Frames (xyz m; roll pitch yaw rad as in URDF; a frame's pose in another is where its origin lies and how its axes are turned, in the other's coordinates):
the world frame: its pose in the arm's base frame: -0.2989 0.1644 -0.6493 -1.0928 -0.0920 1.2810
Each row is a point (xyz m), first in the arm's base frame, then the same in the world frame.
Working: the arm's base frame: its pose in the world frame: -0.0122 -0.7333 0.0044 0.4357 1.0411 -0.9726

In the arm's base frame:
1: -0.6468 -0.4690 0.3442
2: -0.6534 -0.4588 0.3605
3: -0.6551 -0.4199 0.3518
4: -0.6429 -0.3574 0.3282
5: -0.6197 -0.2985 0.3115
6: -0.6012 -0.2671 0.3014
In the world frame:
1: -0.6121 -0.8659 0.6202
2: -0.6028 -0.8755 0.6356
3: -0.5670 -0.8589 0.6414
4: -0.5060 -0.8300 0.6333
5: -0.4447 -0.8126 0.6182
6: -0.4104 -0.8048 0.6043

